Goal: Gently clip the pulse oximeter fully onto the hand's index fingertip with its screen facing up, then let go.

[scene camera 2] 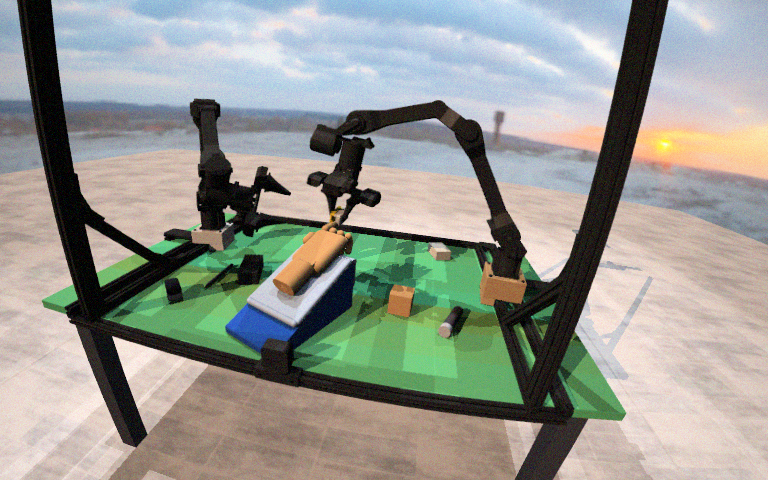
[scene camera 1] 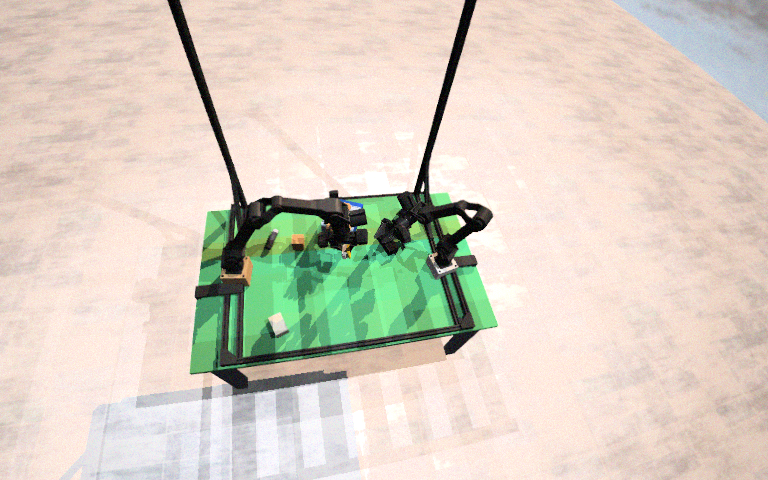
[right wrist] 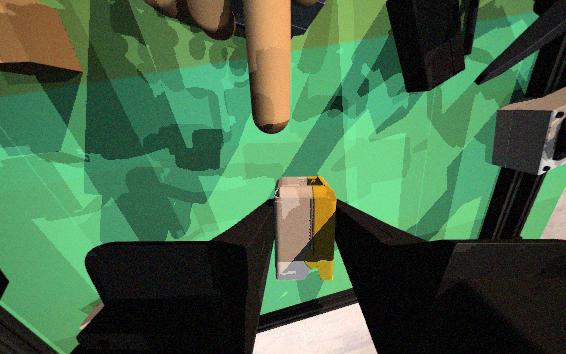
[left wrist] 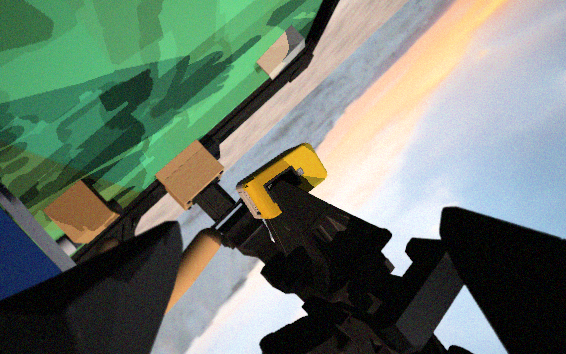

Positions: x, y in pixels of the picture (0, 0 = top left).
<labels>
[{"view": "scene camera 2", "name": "my left gripper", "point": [288, 207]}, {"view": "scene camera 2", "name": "my right gripper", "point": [337, 218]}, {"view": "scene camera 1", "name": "my left gripper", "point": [378, 240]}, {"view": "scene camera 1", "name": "my right gripper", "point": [346, 250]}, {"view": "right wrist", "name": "my right gripper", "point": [302, 205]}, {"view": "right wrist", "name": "pulse oximeter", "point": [304, 207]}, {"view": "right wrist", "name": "tan cube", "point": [42, 46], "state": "on the table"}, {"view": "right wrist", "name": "index fingertip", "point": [269, 65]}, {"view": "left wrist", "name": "my left gripper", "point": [311, 227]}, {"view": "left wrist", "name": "my right gripper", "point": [265, 186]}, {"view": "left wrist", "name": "pulse oximeter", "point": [300, 166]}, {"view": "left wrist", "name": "tan cube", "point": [81, 212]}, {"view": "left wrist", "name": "pale block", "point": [291, 42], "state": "on the table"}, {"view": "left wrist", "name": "index fingertip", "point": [199, 252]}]
</labels>
